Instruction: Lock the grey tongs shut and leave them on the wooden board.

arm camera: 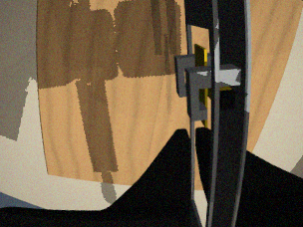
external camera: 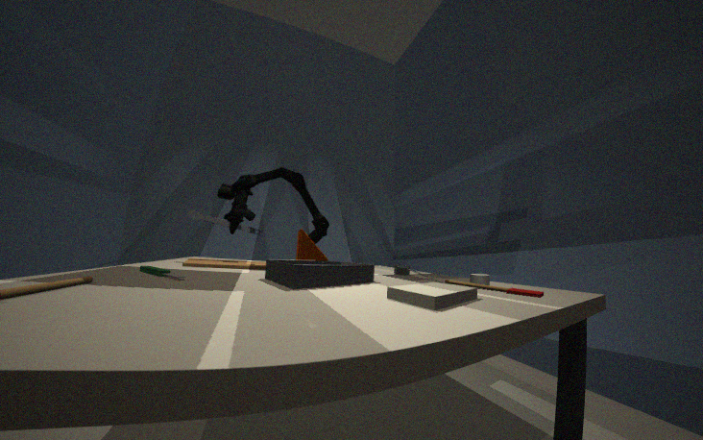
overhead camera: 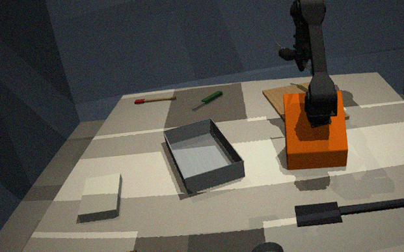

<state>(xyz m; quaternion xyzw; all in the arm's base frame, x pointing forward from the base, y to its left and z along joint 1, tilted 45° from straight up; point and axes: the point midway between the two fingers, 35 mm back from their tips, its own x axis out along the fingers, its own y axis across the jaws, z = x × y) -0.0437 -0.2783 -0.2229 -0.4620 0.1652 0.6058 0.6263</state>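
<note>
Right now the yellow mark is 40 mm to the left of my gripper tip, 30 mm above it and 20 mm behind it. The rest, counted from my gripper tip: green-handled tool: 400 mm ahead, 130 mm to the right, 130 mm below; wooden board: 130 mm below, 10 mm to the left; grey roasting tin: 410 mm ahead, 310 mm to the left, 110 mm below.
</note>
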